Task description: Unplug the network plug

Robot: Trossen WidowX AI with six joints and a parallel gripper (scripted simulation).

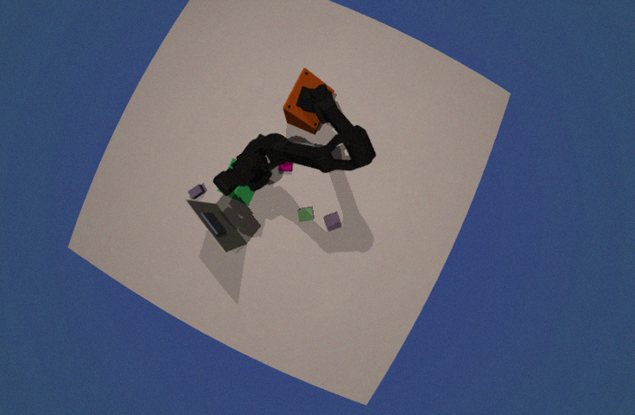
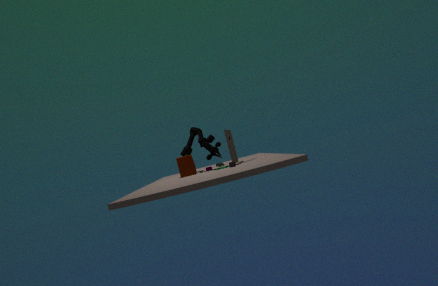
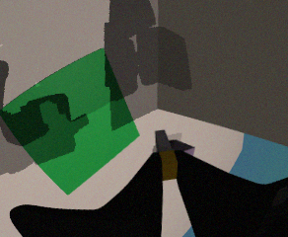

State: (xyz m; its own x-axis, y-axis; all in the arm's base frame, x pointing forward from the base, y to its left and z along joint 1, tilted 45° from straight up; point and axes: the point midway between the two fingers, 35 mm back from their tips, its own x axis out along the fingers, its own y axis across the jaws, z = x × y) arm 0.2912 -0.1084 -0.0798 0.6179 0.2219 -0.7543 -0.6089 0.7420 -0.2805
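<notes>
My gripper tip is now 100 mm above the green marked square and 20 mm past it. The rest, counted from my gripper tip: network plug (right at my gripper tip); upright grey panel (130 mm ahead, 50 mm above, 10 mm to the left).
</notes>
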